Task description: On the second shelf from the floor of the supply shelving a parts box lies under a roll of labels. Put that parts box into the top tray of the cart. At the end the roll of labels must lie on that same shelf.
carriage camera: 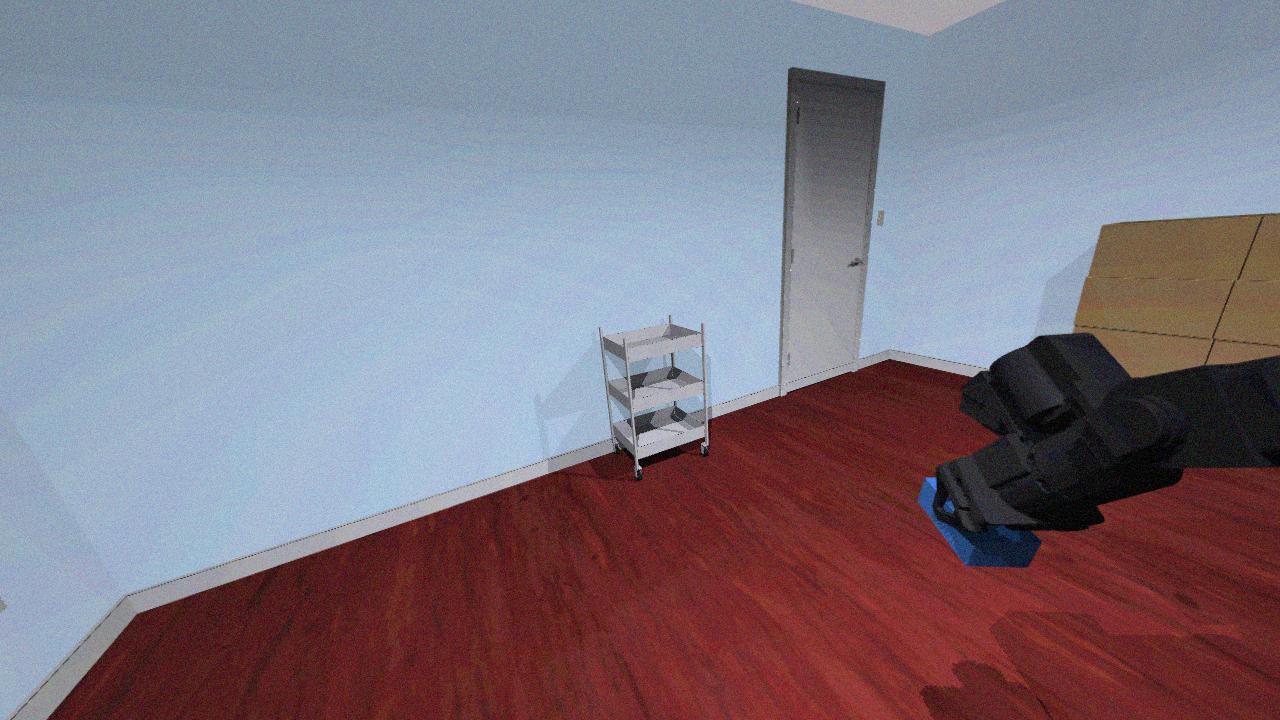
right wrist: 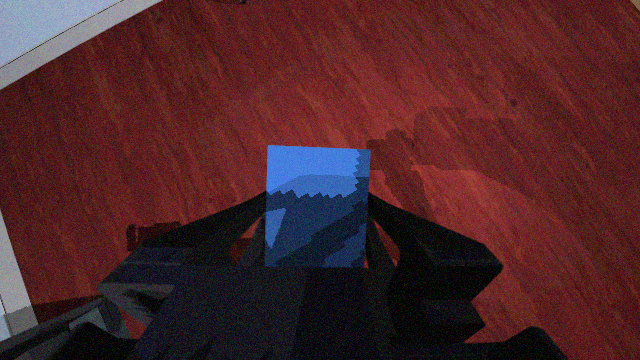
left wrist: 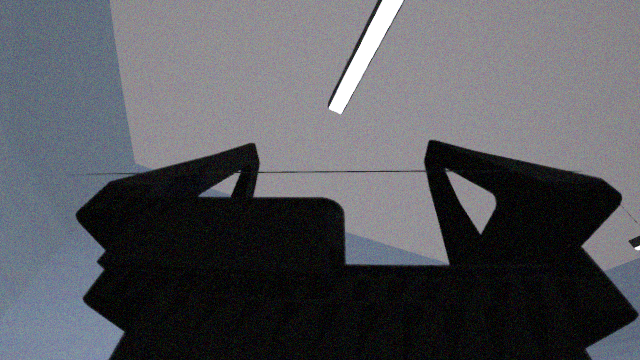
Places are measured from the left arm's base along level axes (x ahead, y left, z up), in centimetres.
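Pixels of known places: left gripper, fingertip midpoint: (left wrist: 340, 151); right gripper, fingertip midpoint: (carriage camera: 963, 511) (right wrist: 317, 196).
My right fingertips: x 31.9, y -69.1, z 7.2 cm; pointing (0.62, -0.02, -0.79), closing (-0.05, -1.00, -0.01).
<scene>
Behind a point stands the place of what it marks.
The blue parts box (carriage camera: 1000, 548) @(x 26.0, y -68.1, z 7.5 cm) (right wrist: 317, 185) @(x 32.5, y -69.2, z 9.6 cm) is held above the red floor, at the right in the carriage view and in the middle of the right wrist view. My right gripper (right wrist: 317, 196) @(x 31.9, y -69.1, z 7.2 cm) is shut on it, with one finger on each side. The cart (carriage camera: 665, 439) @(x 173.0, y -36.6, z -60.0 cm), light grey with three trays, stands by the wall, right of the middle in the carriage view and well beyond the box; its top tray (carriage camera: 666, 343) @(x 174.9, y -40.4, z -7.9 cm) shows no object in it. My left gripper (left wrist: 340, 151) @(x 2.9, y 0.7, z 43.9 cm) is open and points up toward the ceiling. The supply shelving and the roll of labels do not show in the carriage view.
A light blue wall (carriage camera: 358, 268) @(x 150.6, y 83.4, z 39.9 cm) with a white baseboard runs behind the cart. A closed grey door (carriage camera: 825, 232) @(x 280.2, y -162.1, z 36.5 cm) is right of the cart. Stacked tan cartons (carriage camera: 1163, 255) @(x 192.1, y -286.6, z 12.9 cm) stand at the right edge, behind the right arm. The floor (carriage camera: 537, 608) @(x 94.7, y 13.9, z -79.3 cm) is dark red wood.
</scene>
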